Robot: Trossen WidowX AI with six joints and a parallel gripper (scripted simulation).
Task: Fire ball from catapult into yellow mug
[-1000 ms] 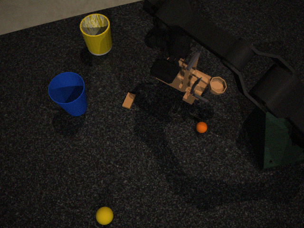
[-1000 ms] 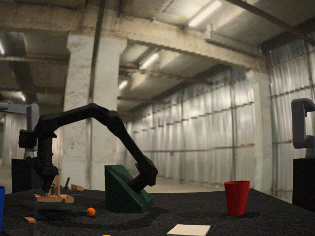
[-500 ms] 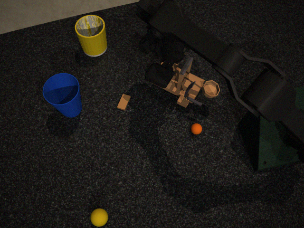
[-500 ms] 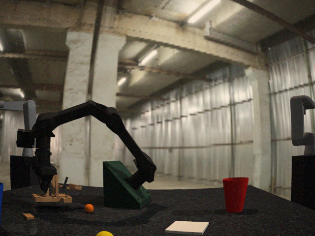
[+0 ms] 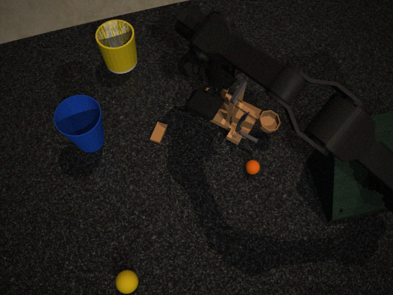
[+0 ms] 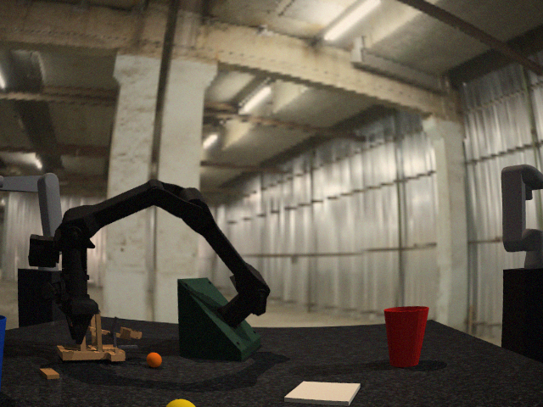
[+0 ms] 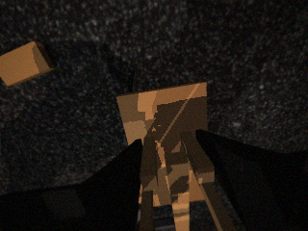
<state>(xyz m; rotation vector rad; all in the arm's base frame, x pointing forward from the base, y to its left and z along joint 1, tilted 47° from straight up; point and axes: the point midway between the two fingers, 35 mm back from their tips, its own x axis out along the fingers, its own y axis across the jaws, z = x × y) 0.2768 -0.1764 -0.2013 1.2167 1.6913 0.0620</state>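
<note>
Now: gripper tip 4 cm past the orange ball, 17 cm to the right of it and 2 cm above it. Round my gripper tip: small wooden block (14 cm ahead, 3 cm to the left, 4 cm below); yellow mug (20 cm ahead, 19 cm to the right, 1 cm below); catapult (4 cm behind, 6 cm to the left, 2 cm above).
</note>
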